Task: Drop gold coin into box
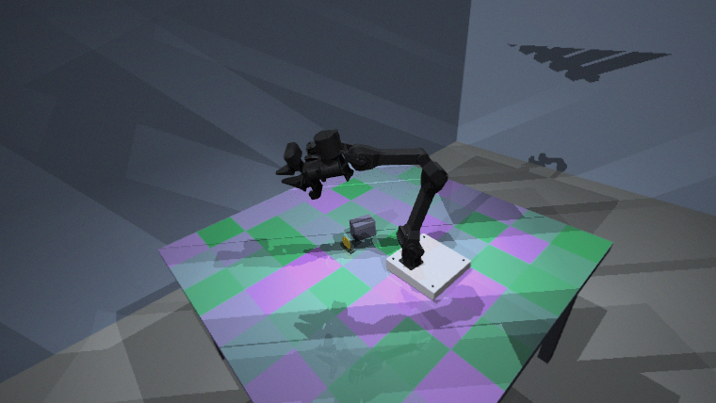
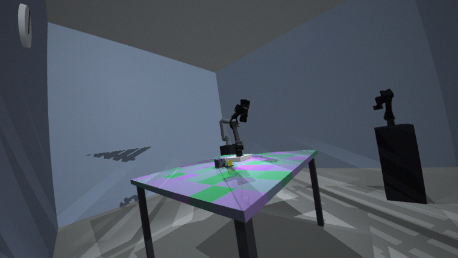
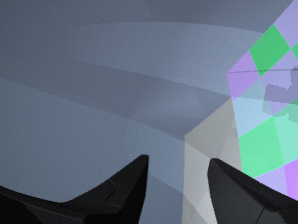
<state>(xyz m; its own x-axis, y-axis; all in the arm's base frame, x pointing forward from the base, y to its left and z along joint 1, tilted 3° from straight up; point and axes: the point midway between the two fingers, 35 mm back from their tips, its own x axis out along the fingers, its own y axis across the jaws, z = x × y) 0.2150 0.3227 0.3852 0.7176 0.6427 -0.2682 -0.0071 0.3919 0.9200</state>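
My gripper tip is 41 cm above the gold coin, 23 cm to the left of it and 4 cm short of it.
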